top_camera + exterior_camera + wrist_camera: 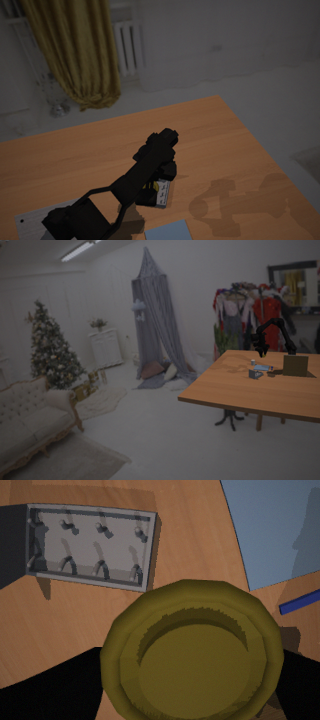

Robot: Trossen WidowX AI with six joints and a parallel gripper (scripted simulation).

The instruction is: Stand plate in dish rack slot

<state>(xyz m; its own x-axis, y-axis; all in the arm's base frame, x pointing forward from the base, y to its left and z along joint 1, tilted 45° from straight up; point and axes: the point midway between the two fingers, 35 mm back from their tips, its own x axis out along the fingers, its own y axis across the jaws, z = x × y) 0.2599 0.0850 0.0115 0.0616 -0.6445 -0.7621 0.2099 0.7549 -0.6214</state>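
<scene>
Now: the grey dish rack 14 cm below my gripper tip, 9 cm to the left of it and 4 cm ahead of it. From my gripper tip the other things lie so: yellow plate 1 cm above; then light blue mat 16 cm below, 12 cm to the right, 5 cm ahead; then blue spoon 16 cm below, 14 cm to the right, 6 cm behind.
</scene>
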